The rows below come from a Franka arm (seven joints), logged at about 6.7 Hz.
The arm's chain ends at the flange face. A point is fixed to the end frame.
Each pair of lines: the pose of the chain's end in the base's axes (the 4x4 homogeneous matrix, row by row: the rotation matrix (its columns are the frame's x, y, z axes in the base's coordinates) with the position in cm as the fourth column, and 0 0 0 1 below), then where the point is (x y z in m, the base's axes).
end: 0.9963 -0.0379 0.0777 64.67; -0.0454 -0.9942 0.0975 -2.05; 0.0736 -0.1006 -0.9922 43.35; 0 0 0 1
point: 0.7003 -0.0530 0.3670
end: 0.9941 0.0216 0.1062 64.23; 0.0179 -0.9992 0.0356 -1.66; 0.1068 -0.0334 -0.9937 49.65; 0 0 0 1
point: 0.6999 -0.0503 0.4340
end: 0.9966 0.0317 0.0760 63.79; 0.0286 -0.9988 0.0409 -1.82; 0.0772 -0.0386 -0.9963 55.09; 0 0 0 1
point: 0.6940 -0.0510 0.4866
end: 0.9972 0.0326 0.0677 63.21; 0.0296 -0.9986 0.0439 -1.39; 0.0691 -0.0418 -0.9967 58.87; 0 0 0 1
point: 0.6877 -0.0464 0.5238
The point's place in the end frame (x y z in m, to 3 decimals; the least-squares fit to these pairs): 0.050 0.037 0.067
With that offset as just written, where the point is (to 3 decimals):
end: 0.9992 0.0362 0.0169 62.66; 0.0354 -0.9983 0.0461 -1.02; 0.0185 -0.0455 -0.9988 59.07; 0 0 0 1
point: 0.679 -0.042 0.523
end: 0.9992 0.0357 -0.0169 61.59; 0.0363 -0.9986 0.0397 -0.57; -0.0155 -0.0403 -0.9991 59.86; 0 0 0 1
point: 0.666 -0.038 0.529
